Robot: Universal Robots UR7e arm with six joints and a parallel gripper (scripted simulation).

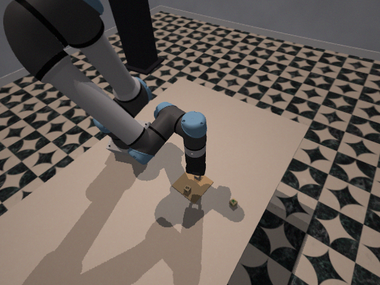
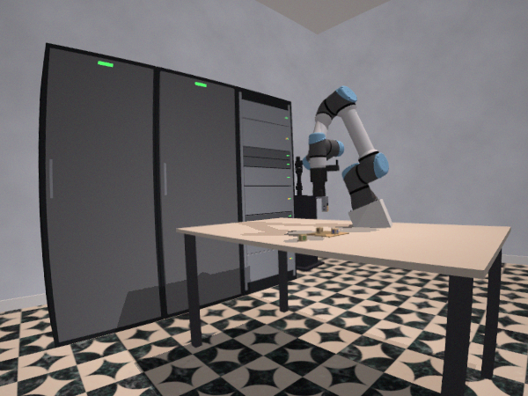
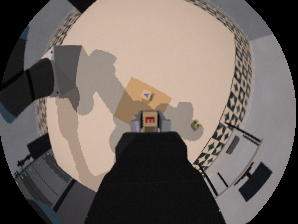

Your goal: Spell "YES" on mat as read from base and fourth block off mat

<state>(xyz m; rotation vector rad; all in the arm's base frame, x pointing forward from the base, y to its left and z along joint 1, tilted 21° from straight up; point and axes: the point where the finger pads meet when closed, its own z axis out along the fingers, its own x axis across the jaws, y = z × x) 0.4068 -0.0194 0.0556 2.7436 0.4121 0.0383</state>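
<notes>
Now: the mat 12 cm below my hand and 2 cm behind it. From my hand the other things lie so: S block 11 cm below, 5 cm to the right, 3 cm behind.
</notes>
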